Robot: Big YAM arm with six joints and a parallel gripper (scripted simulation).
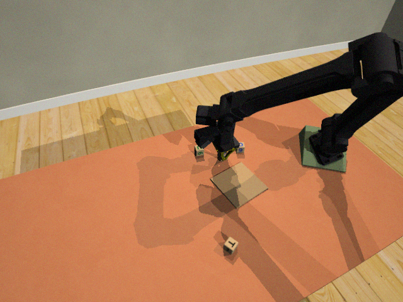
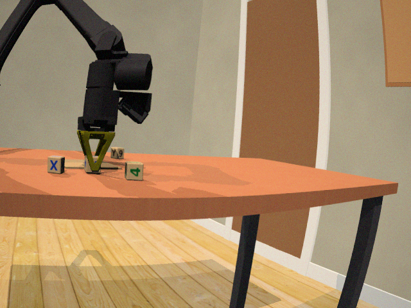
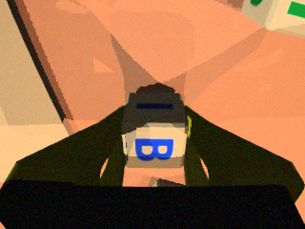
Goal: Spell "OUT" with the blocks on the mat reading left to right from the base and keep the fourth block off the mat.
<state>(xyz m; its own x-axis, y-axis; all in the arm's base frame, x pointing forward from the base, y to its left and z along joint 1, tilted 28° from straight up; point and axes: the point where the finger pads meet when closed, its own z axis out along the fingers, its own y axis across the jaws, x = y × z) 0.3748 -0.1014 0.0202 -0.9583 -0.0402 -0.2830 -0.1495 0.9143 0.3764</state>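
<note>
Now: hand right at the wooden block. Also, from my hand: O block 8 cm behind, 2 cm to the right; tan mat 2 cm behind, 13 cm to the left, 1 cm below.
</note>
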